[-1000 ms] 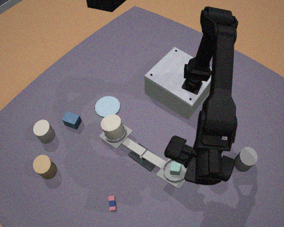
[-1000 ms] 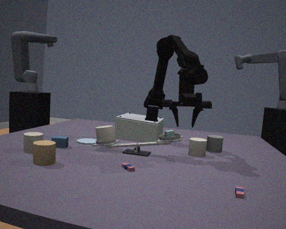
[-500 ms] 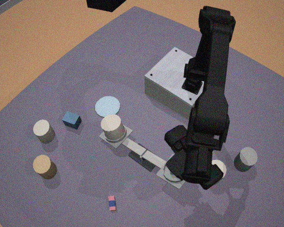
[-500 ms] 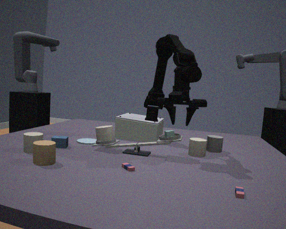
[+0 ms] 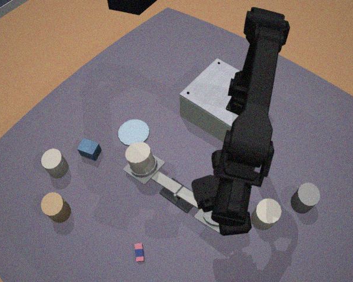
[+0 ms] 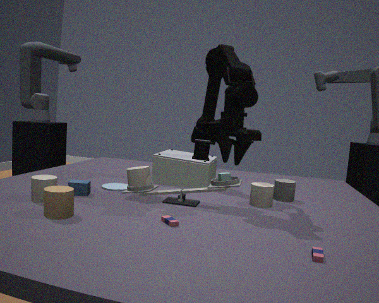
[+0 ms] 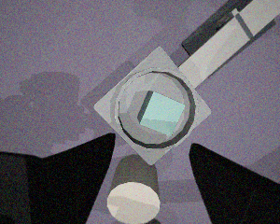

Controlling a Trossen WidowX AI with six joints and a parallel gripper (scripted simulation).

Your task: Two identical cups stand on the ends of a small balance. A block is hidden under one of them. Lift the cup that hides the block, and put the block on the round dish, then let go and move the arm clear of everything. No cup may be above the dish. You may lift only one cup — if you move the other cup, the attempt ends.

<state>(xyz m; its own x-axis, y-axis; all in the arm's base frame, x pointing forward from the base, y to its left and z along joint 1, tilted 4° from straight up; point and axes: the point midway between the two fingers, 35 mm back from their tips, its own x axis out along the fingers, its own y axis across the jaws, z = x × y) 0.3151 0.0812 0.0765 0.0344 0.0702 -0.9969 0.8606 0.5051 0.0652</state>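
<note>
Now: the pale-green block 1 cm to the right of my gripper tip and 4 cm below it. Also, from my gripper tip: pale blue round dish: 14 cm behind, 36 cm to the right, 13 cm below; then grey cylinder: 17 cm behind, 20 cm to the left, 9 cm below; then tan cylinder: 18 cm ahead, 41 cm to the right, 9 cm below.
</note>
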